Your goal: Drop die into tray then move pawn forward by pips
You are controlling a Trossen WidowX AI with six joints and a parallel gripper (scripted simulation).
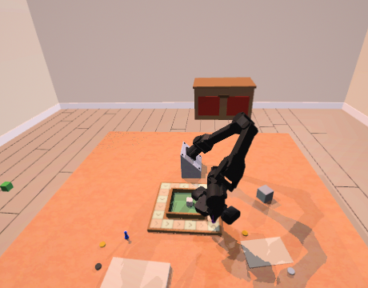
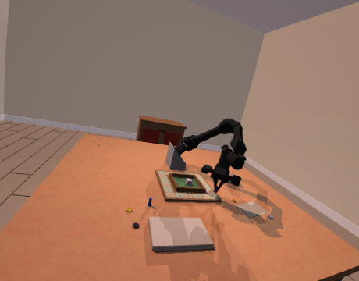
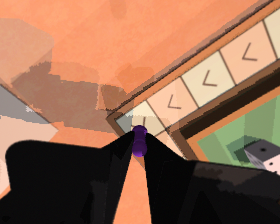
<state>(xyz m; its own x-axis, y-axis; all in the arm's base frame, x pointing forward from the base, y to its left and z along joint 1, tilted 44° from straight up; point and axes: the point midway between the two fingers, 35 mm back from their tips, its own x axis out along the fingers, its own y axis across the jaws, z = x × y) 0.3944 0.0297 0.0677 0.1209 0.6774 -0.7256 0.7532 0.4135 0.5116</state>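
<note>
Right now my gripper tip is 1 cm below the purple pawn. From my gripper tip the other things lie so: green dice tray: 13 cm behind, 10 cm to the right, 4 cm below; then white die: 13 cm behind, 9 cm to the right, 2 cm below; then flat card: 10 cm ahead, 17 cm to the left, 5 cm below.
</note>
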